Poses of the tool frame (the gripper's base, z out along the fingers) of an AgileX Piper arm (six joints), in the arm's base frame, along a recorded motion.
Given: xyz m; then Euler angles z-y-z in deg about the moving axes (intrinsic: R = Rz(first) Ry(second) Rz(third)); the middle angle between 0 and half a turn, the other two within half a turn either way.
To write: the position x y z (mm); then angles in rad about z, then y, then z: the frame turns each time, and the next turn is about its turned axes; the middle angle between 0 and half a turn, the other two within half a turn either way. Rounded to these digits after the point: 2 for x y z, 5 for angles.
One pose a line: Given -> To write
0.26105 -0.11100 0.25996 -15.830 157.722 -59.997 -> 261.05 -111.00 259.96 -0.27629 2.75277 -1.04715
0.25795 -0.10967 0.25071 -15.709 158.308 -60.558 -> 257.95 -109.67 250.71 -0.27417 2.76300 -1.05694
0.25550 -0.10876 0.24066 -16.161 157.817 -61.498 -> 255.50 -108.76 240.66 -0.28206 2.75443 -1.07334
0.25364 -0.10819 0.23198 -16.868 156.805 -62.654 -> 253.64 -108.19 231.98 -0.29440 2.73676 -1.09352
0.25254 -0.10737 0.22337 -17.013 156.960 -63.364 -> 252.54 -107.37 223.37 -0.29693 2.73947 -1.10591
